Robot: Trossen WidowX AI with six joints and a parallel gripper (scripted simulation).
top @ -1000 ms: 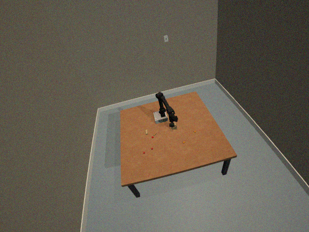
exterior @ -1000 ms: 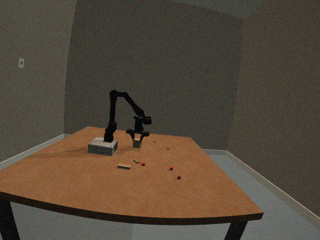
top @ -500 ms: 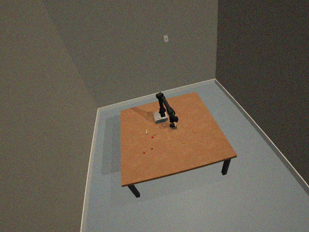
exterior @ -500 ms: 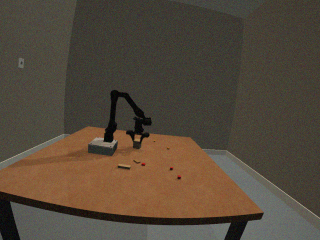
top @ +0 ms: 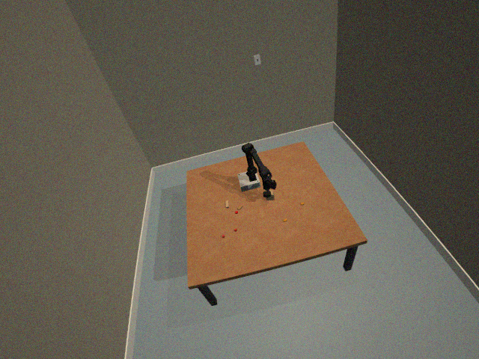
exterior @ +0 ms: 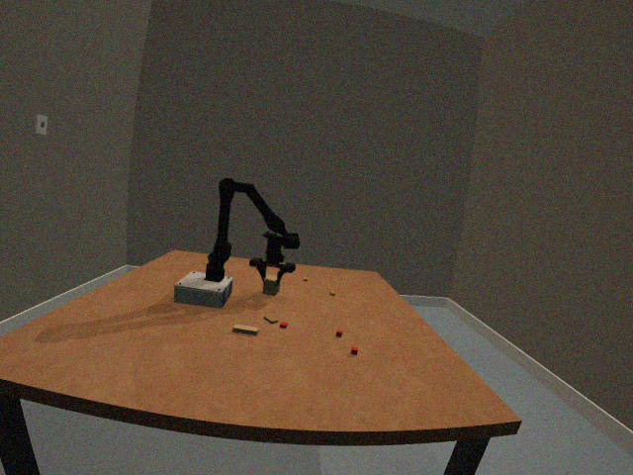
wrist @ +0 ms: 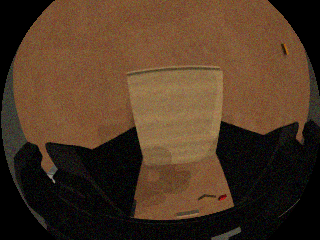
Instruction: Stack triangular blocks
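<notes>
Now: the triangular block 10 mm above my gripper tip. From my gripper tip the other things lie so: flat tan bar 360 mm to the right, 30 mm below, 30 mm behind; dark stick 260 mm to the right, 40 mm below, 30 mm ahead; red cube 290 mm to the right, 80 mm ahead, 40 mm below.
</notes>
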